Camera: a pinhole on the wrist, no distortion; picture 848 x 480 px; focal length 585.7 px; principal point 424.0 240.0 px. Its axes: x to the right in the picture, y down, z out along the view. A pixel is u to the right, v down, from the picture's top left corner.
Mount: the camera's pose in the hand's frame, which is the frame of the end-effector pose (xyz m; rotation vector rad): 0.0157 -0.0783 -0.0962 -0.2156 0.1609 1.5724
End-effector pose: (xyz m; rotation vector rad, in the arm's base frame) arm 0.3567 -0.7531 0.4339 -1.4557 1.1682 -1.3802
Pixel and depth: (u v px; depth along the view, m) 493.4 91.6 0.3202
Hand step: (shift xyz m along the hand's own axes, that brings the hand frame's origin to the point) 0.0851 0.0356 0.2084
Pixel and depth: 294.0 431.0 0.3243
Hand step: -0.1011 -0.0729 0.2322
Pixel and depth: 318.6 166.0 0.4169
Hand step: 0.0539 -0.0517 0.3281
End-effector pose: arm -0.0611 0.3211 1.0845 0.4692 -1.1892 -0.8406
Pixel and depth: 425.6 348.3 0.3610
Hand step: -0.0639 0.0073 0.2518
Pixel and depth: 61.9 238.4 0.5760
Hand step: -0.0012 -0.2877 0.5476
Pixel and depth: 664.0 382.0 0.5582
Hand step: -0.1408 0.2743 0.3870
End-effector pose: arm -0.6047 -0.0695 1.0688 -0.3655 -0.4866 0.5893
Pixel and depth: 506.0 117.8 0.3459
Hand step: 0.0752 0.0517 0.2305
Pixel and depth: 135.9 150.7 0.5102
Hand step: 0.0767 -0.2001 0.4613
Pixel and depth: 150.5 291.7 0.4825
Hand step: -0.0428 -0.1834 0.4243
